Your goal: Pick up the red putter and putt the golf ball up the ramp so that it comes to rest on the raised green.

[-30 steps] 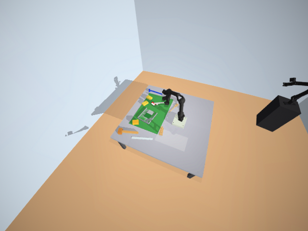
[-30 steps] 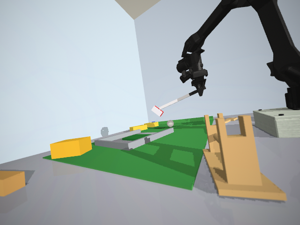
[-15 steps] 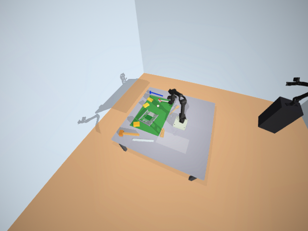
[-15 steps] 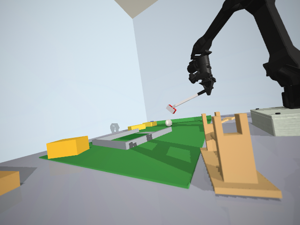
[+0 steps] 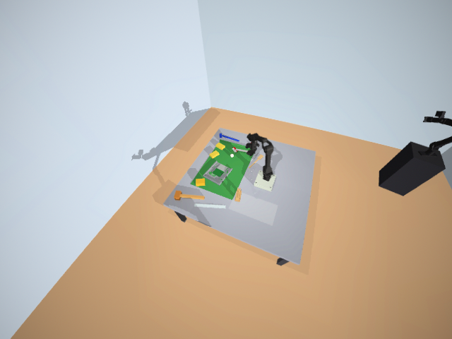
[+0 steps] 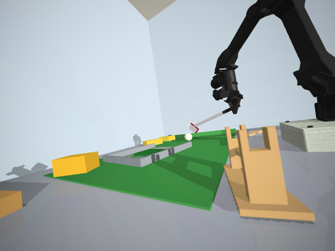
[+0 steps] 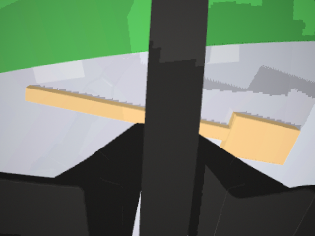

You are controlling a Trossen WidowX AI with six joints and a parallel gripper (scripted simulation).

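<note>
My gripper tip is now 120 mm short of the red putter and 10 mm above it. Also, from my gripper tip: green mat: 220 mm to the left, 220 mm ahead, 110 mm below; then wooden stand: 480 mm to the left, 100 mm behind, 70 mm below; then white golf ball: 230 mm ahead, 80 mm below, 60 mm to the left.
</note>
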